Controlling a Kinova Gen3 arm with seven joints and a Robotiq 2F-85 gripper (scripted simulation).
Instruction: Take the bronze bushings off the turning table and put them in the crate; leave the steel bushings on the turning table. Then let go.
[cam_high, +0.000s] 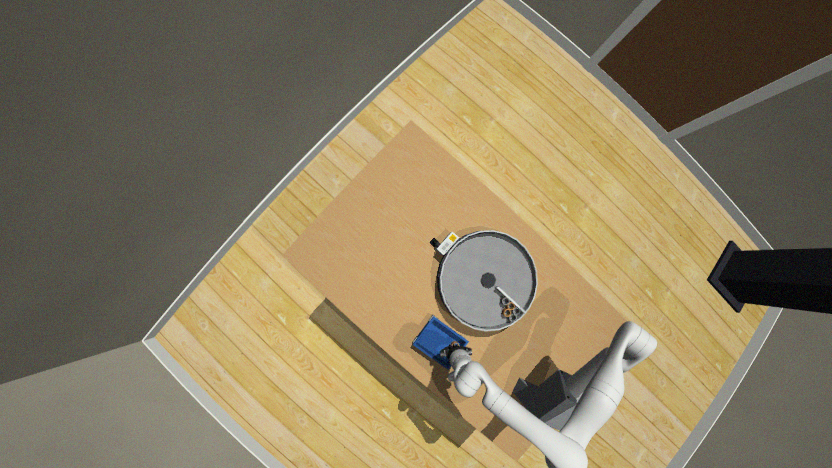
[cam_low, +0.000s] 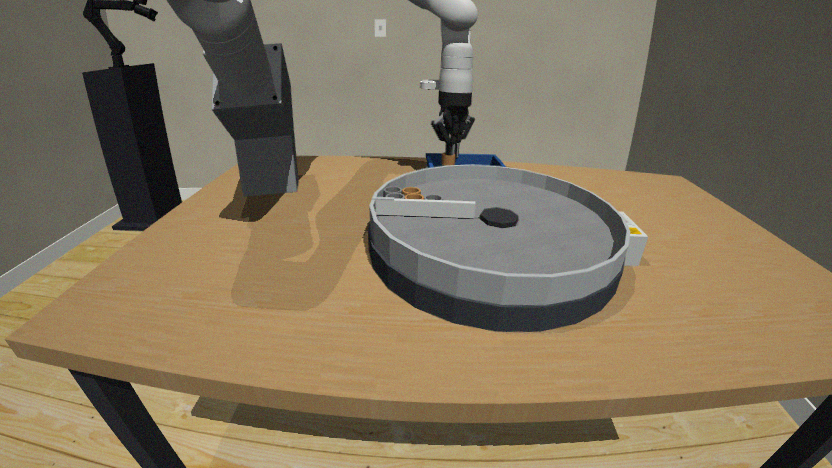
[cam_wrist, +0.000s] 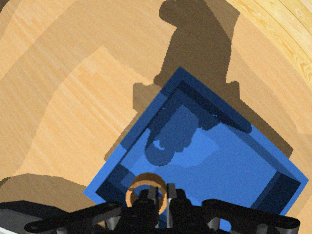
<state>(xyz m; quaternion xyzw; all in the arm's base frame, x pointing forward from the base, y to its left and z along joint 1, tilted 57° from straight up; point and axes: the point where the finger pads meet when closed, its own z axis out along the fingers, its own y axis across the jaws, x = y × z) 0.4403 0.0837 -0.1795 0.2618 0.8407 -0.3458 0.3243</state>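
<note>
My hand is 60 mm above the blue crate, 40 mm short of it and 20 mm to the right of it. Also, from my hand: grey turning table 310 mm to the right, 60 mm ahead, 30 mm below.
</note>
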